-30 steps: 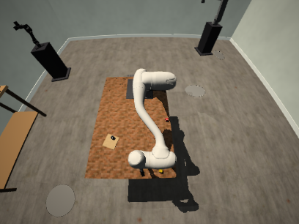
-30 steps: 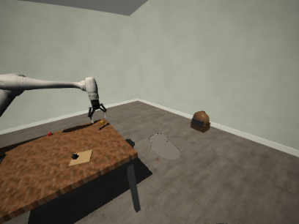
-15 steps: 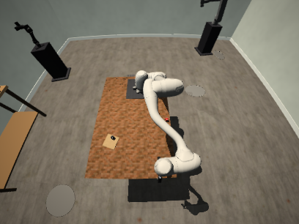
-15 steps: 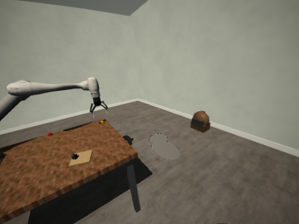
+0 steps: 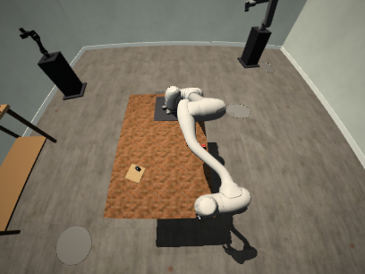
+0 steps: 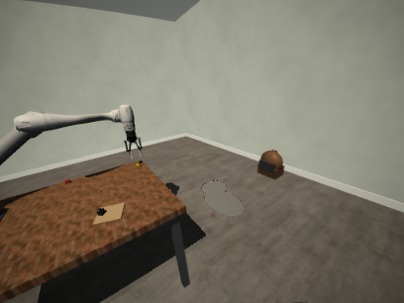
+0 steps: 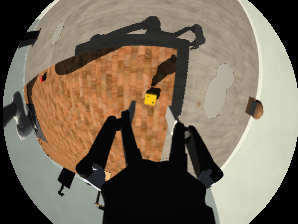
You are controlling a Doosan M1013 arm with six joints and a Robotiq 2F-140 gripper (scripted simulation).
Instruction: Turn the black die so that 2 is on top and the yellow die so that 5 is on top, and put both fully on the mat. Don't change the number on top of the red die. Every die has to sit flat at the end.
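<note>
The yellow die lies 110 mm below my hand. From my hand the other things lie so: black die (440 mm to the right, 420 mm behind, 100 mm below); tan mat (460 mm to the right, 390 mm behind, 120 mm below); red die (520 mm behind, 200 mm to the left, 110 mm below).
</note>
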